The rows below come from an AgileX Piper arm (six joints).
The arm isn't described. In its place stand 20 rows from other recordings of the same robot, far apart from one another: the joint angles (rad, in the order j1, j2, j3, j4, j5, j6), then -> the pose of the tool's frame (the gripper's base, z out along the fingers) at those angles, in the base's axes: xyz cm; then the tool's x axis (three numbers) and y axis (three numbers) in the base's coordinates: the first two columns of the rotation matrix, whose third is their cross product.
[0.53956 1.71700 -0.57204 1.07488 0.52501 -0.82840] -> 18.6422 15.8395 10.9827 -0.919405 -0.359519 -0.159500 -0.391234 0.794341 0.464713
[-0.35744 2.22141 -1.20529 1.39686 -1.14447 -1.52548] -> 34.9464 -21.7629 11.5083 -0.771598 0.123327 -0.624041 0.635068 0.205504 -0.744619
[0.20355 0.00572 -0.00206 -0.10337 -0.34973 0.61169] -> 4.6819 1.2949 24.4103 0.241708 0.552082 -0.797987 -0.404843 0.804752 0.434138
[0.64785 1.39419 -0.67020 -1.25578 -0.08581 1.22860] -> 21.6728 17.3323 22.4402 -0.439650 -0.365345 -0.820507 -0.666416 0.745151 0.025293
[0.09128 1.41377 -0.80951 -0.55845 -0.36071 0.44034] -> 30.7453 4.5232 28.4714 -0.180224 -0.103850 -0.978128 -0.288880 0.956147 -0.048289
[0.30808 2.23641 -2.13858 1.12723 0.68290 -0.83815] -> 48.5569 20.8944 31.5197 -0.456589 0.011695 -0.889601 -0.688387 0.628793 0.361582
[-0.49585 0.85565 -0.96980 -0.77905 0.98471 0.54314] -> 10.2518 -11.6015 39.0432 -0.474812 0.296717 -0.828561 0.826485 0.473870 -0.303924
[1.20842 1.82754 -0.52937 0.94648 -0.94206 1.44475] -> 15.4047 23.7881 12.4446 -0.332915 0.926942 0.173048 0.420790 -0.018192 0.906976
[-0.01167 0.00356 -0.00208 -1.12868 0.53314 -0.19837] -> 4.4970 -4.2331 19.2988 -0.490621 -0.841792 -0.225114 -0.014600 0.266249 -0.963794
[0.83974 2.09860 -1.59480 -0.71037 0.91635 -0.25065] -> 33.0353 29.7842 19.3692 -0.120074 -0.991500 0.050098 -0.795209 0.065847 -0.602749
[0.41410 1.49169 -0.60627 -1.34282 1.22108 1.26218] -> 23.0216 1.0215 20.7536 -0.852060 -0.250022 -0.459873 0.270770 0.541349 -0.796006
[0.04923 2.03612 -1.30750 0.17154 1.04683 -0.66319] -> 36.4219 3.1411 13.6185 -0.814460 -0.580079 0.012776 -0.568359 0.802047 0.183544
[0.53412 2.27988 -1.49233 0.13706 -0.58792 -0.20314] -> 44.1795 25.3294 15.6821 -0.060574 -0.138650 -0.988487 -0.449991 0.887755 -0.096946
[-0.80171 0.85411 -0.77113 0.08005 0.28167 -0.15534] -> 12.7880 -12.9213 35.9493 -0.244456 0.139934 -0.959510 0.686455 0.723861 -0.069322
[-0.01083 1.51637 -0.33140 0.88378 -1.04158 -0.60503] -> 22.1614 -6.3135 17.5685 -0.302862 -0.036428 -0.952338 0.635645 0.736819 -0.230332
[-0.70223 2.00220 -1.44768 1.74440 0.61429 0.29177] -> 38.2553 -25.6008 24.4635 0.233536 0.747114 0.622320 0.167050 -0.661330 0.731257
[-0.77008 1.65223 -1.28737 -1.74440 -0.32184 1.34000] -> 29.9911 -25.1365 32.5292 -0.397216 -0.146770 -0.905913 0.317460 0.904212 -0.285691
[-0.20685 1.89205 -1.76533 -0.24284 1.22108 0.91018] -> 39.2253 -10.3320 30.6671 -0.431936 0.822128 -0.370861 0.865571 0.493404 0.085665
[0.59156 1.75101 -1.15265 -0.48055 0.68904 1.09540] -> 30.8947 17.5335 21.1311 -0.853364 0.179769 -0.489339 0.167211 0.983455 0.069691
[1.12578 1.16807 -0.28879 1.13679 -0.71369 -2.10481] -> 12.7458 14.1695 20.3525 0.351342 -0.915134 -0.197707 -0.394661 0.046728 -0.917638
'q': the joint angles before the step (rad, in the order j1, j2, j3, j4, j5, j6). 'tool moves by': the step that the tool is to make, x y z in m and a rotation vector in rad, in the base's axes. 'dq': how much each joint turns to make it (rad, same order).
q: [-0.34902 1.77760 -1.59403 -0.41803 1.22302 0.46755]
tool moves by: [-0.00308 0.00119 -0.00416 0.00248 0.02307 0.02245]
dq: [0.00001 -0.00808 0.02638 -0.00001 -0.00495 -0.02297]
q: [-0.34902 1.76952 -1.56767 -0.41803 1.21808 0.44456]
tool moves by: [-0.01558 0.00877 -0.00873 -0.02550 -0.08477 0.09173]
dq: [-0.00001 -0.09715 0.17199 -0.00065 -0.18628 -0.01918]
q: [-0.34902 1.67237 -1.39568 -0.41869 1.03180 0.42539]
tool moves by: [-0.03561 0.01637 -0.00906 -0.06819 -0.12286 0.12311]
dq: [-0.00001 -0.17744 0.26872 -0.04619 -0.25690 -0.00689]
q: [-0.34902 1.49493 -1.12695 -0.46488 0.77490 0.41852]
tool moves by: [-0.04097 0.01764 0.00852 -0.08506 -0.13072 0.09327]
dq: [0.00000 -0.20340 0.19585 -0.05693 -0.16506 -0.00336]
